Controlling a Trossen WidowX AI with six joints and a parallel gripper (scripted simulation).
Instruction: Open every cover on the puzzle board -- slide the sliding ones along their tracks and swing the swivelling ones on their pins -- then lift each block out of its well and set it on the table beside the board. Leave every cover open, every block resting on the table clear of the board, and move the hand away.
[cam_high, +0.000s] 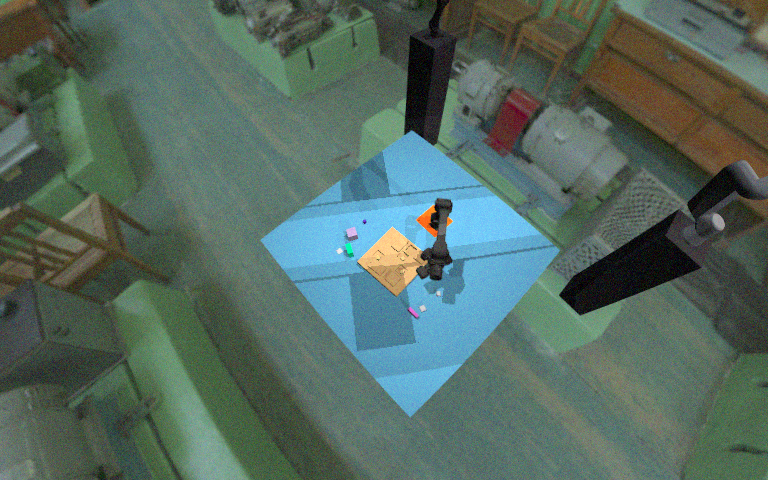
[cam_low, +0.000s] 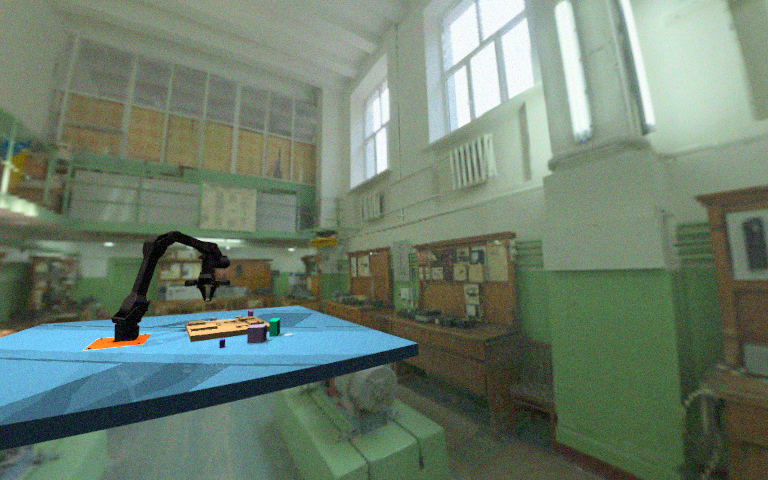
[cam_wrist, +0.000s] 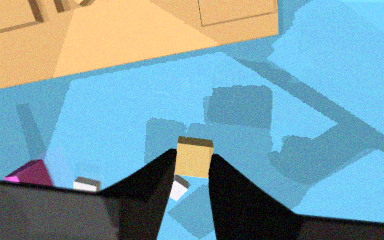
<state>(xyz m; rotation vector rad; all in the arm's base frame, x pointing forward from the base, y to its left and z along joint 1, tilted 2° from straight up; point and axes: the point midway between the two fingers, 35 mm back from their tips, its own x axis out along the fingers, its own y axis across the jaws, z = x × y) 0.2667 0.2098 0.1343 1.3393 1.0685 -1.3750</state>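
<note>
The tan puzzle board lies 70 mm ahead of my gripper tip, 180 mm to the right of it and 90 mm below it. Round my gripper tip: magenta block: 210 mm ahead, 80 mm to the left, 90 mm below; lilac block: 150 mm ahead, 480 mm to the right, 80 mm below; green block: 230 mm ahead, 410 mm to the right, 80 mm below.
</note>
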